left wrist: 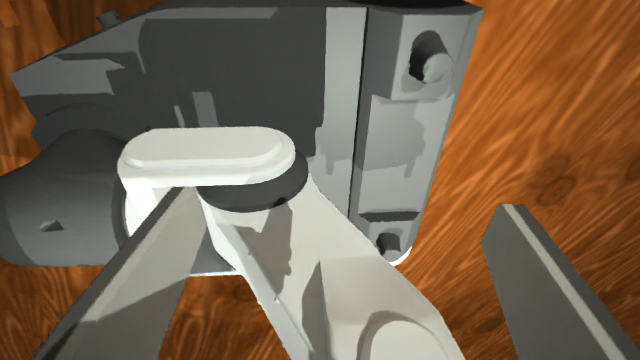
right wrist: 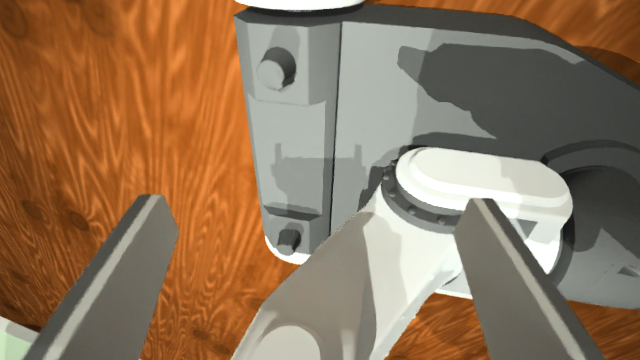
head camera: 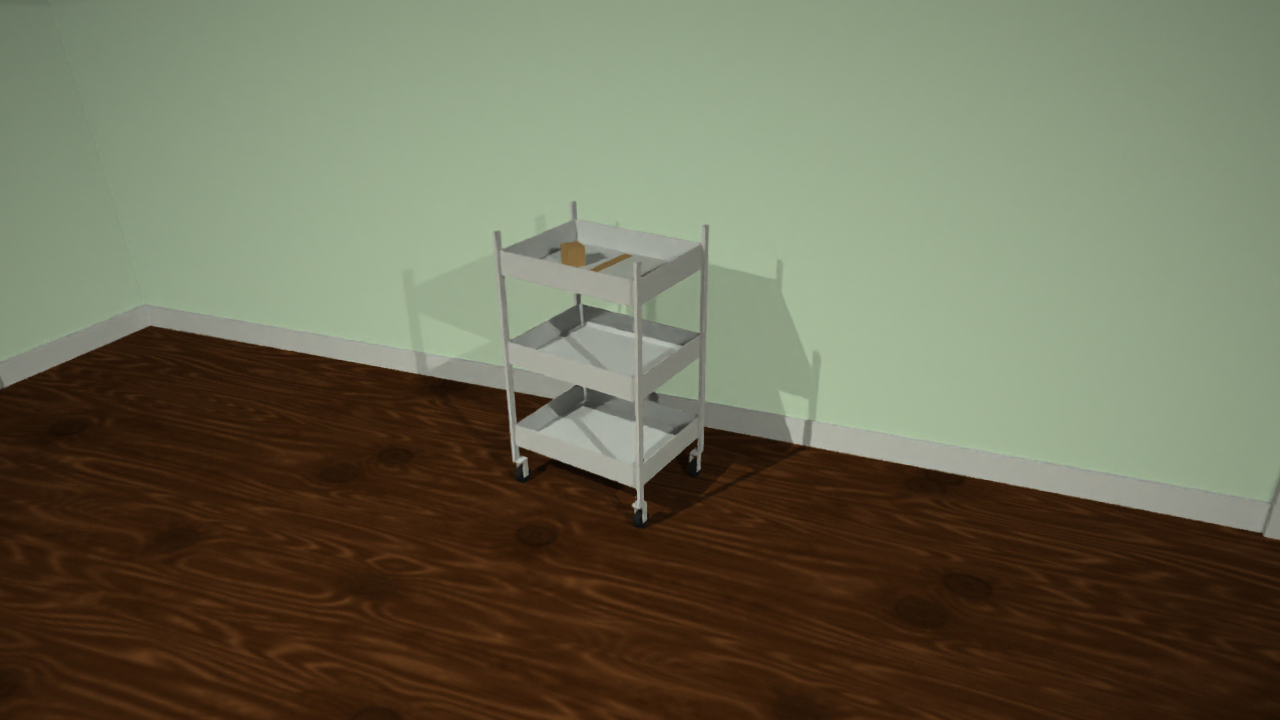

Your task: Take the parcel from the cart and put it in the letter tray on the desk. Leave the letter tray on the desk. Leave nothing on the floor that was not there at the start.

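Frame: origin at the robot's base, x left, y up, z ahead, level; metres.
Seen in the pictures: left gripper, fingertip midpoint: [left wrist: 342,214]; right gripper, fingertip midpoint: [right wrist: 317,215].
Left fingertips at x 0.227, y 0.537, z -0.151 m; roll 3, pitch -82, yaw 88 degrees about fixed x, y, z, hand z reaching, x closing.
Observation:
A point is followed by its place in that frame.
The cart [head camera: 565,276] @(z 1.963, x 0.243, y 0.700 m), a white three-tier trolley on castors, stands near the wall at the middle of the head view. A small orange-brown box [head camera: 572,254] @(z 2.127, x 0.240, y 0.702 m), which looks like the parcel, sits in its top tray near the left side. A thin brown strip [head camera: 612,263] @(z 2.134, x 0.133, y 0.674 m) lies flat in the same tray, right of the box. My left gripper [left wrist: 342,214] @(z -0.151, x 0.227, y 0.537 m) is open, with its fingers wide apart and nothing between them. My right gripper [right wrist: 317,215] @(z -0.124, x -0.249, y 0.540 m) is also open and empty. Neither gripper shows in the head view. The desk and the letter tray do not show.
A green wall [head camera: 939,268] @(z 2.193, x -0.763, y 0.632 m) with a white baseboard [head camera: 984,462] @(z 2.112, x -0.945, y 0.059 m) runs behind the cart and meets another wall at the left. Dark wooden floor [head camera: 358,573] @(z 1.668, x 0.776, y 0.001 m) lies in front. My robot's grey base [left wrist: 395,185] @(z 0.001, x -0.051, y 0.191 m) [right wrist: 290,125] @(z -0.005, x -0.072, y 0.191 m) shows below both wrists.

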